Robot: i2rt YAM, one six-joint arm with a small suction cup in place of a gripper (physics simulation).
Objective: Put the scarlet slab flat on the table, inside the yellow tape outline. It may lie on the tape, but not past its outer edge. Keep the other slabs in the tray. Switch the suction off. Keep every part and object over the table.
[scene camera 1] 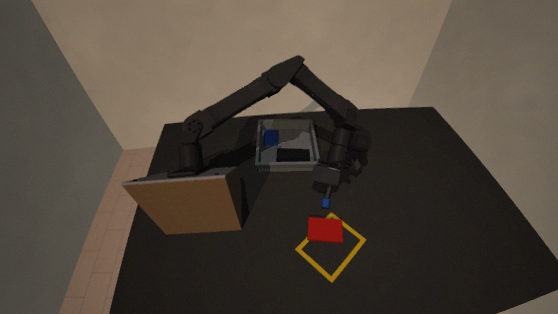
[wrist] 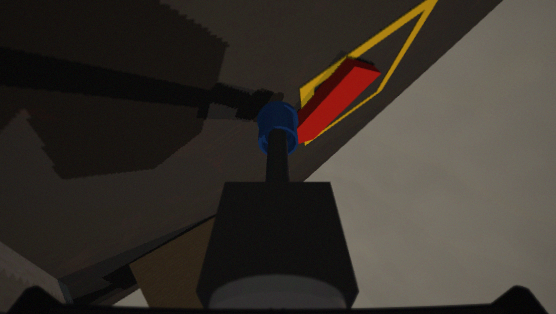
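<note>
The scarlet slab lies flat, partly within the yellow tape outline. In the scene view its upper-left part covers the tape and sticks out past the outer edge. My gripper, a blue suction cup, holds nothing. It is apart from the slab, just behind its far edge in the scene view, and hides one end of it in the wrist view. A blue slab and a black slab lie in the grey tray.
The tray stands at the back of the dark table, left of my wrist. A large tan-sided block stands at the left under the arm's base. Walls rise behind and beside the table.
</note>
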